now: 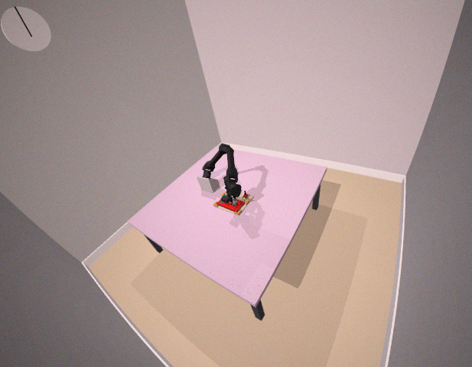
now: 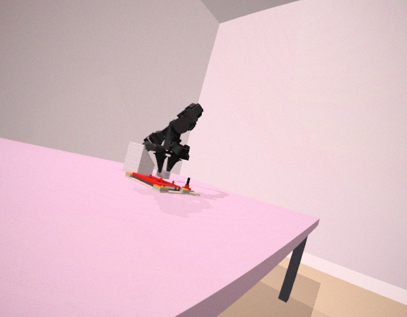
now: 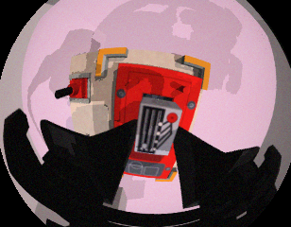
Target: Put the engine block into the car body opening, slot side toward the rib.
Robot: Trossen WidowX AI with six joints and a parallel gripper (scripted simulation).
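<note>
My gripper tip is now 10 mm above the engine block.
</note>
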